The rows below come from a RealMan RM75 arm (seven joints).
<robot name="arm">
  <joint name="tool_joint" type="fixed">
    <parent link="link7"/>
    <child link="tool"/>
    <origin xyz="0 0 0"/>
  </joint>
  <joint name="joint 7" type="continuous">
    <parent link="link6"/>
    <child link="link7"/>
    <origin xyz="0 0 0.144"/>
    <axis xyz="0 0 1"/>
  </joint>
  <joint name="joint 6" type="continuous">
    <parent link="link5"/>
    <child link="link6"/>
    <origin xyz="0 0 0"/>
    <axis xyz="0 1 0"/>
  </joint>
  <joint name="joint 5" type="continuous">
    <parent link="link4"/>
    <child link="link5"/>
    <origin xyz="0 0 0.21"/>
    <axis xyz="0 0 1"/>
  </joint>
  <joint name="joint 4" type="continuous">
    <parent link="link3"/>
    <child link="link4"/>
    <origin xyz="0 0 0"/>
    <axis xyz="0 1 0"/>
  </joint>
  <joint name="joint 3" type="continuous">
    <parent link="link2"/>
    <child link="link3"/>
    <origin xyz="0 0 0.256"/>
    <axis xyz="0 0 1"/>
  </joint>
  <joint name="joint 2" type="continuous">
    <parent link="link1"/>
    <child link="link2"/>
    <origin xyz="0 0 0"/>
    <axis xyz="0 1 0"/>
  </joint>
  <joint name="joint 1" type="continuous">
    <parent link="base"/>
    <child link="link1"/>
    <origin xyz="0 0 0.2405"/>
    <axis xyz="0 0 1"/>
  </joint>
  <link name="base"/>
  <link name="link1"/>
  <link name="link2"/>
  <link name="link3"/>
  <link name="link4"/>
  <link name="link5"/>
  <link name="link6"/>
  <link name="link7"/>
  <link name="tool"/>
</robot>
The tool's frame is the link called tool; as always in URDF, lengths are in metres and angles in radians. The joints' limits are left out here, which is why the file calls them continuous.
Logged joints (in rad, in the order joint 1, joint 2, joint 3, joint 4, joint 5, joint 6, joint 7), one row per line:
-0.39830, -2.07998, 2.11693, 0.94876, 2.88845, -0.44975, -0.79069
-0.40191, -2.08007, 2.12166, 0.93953, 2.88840, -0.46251, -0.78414
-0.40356, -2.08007, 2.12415, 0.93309, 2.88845, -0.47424, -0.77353
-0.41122, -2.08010, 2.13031, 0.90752, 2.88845, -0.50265, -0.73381
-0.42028, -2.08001, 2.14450, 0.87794, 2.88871, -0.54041, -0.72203
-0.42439, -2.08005, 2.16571, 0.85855, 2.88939, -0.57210, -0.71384
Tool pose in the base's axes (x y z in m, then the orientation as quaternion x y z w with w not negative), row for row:
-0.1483, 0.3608, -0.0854, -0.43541, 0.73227, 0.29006, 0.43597
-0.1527, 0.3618, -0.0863, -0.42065, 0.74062, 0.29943, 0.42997
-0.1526, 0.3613, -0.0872, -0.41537, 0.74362, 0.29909, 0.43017
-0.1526, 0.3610, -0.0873, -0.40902, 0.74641, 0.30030, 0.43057
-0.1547, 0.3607, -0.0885, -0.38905, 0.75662, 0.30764, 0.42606
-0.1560, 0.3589, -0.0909, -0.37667, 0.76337, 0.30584, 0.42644
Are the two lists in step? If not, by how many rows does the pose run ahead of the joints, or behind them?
The pose runs 1 row behind the joints: the pose in row i belongs to the joints in row i - 1.
